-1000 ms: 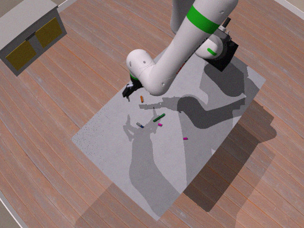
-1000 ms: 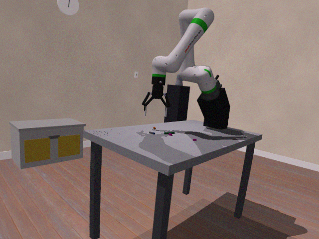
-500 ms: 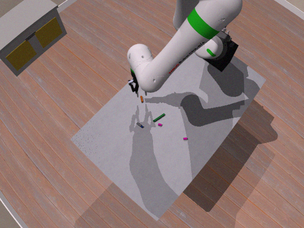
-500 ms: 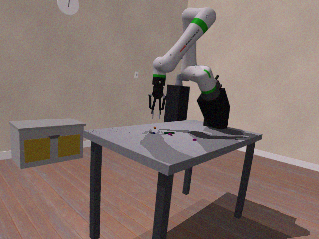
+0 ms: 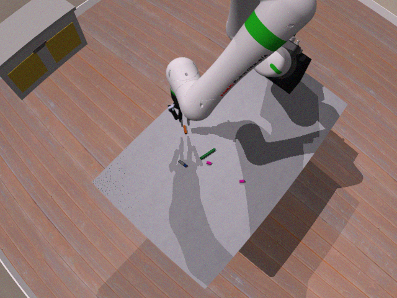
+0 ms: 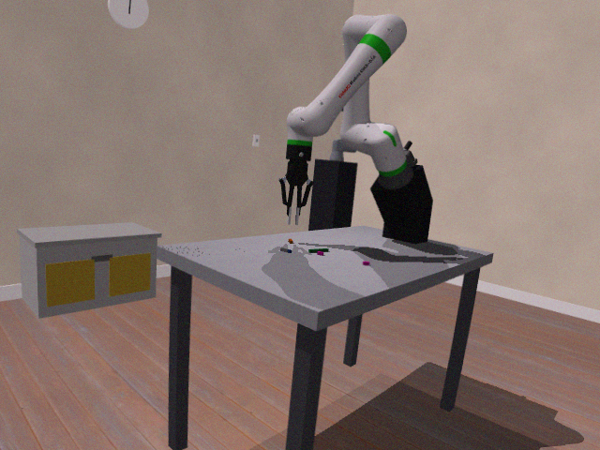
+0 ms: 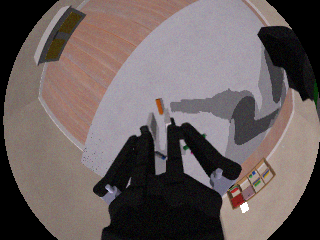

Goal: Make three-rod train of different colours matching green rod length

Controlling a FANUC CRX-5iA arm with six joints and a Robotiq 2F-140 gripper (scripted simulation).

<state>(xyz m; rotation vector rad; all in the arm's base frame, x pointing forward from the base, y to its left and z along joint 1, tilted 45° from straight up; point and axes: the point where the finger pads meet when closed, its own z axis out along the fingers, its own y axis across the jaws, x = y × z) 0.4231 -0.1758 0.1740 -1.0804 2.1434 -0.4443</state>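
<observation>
The orange rod lies 100 mm below my hand. The rest, counted from my hand: small blue rod: 130 mm ahead, 120 mm to the left, 100 mm below; then grey rod: 130 mm ahead, 100 mm to the left, 100 mm below; then green rod: 20 mm ahead, 160 mm to the left, 100 mm below.
</observation>
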